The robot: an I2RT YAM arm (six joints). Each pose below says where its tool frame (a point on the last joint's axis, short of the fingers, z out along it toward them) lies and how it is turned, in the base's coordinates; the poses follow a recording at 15 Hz.
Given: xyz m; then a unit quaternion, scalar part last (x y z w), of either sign.
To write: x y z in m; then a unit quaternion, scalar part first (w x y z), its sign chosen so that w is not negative. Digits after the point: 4 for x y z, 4 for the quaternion.
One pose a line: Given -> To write
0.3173 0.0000 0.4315 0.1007 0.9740 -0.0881 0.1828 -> 0.3173 0.0000 0.4315 0.1828 0.1007 0.9740 -0.0881
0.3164 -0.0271 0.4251 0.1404 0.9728 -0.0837 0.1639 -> 0.3164 -0.0271 0.4251 0.1639 0.1404 0.9728 -0.0837
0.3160 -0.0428 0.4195 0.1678 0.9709 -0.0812 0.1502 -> 0.3160 -0.0428 0.4195 0.1502 0.1678 0.9709 -0.0812
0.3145 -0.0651 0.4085 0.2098 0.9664 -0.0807 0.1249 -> 0.3145 -0.0651 0.4085 0.1249 0.2098 0.9664 -0.0807
